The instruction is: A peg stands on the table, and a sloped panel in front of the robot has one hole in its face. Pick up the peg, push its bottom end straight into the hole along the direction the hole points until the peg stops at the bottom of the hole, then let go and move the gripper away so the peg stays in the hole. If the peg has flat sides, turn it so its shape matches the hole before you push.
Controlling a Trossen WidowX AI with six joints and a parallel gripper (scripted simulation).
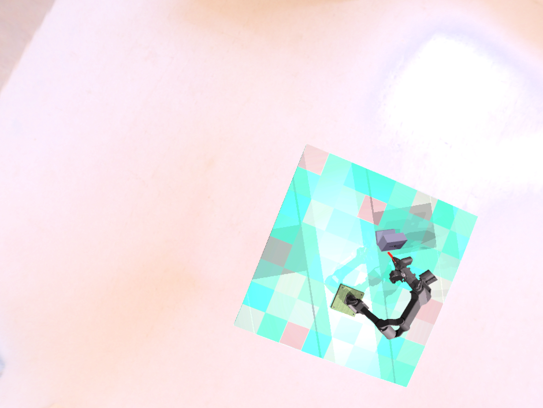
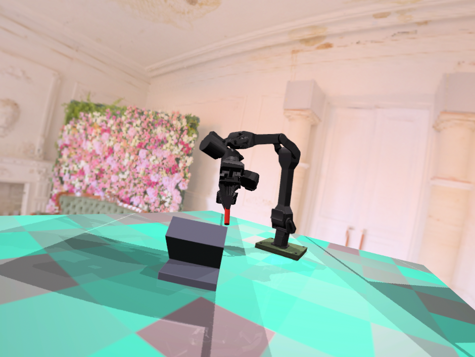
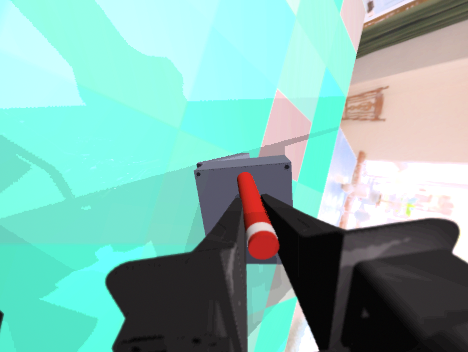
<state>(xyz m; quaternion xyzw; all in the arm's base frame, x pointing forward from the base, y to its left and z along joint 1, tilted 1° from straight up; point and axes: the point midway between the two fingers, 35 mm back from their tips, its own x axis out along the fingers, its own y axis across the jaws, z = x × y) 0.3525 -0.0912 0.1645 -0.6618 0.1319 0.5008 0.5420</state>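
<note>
My gripper tip is 90 mm short of the grey sloped panel, 20 mm to the left of it and 80 mm above it. From my gripper tip the other things lie so: low foot 100 mm ahead, 10 mm to the right, 150 mm below; round red peg 10 mm behind, 10 mm to the right, 10 mm above.
</note>
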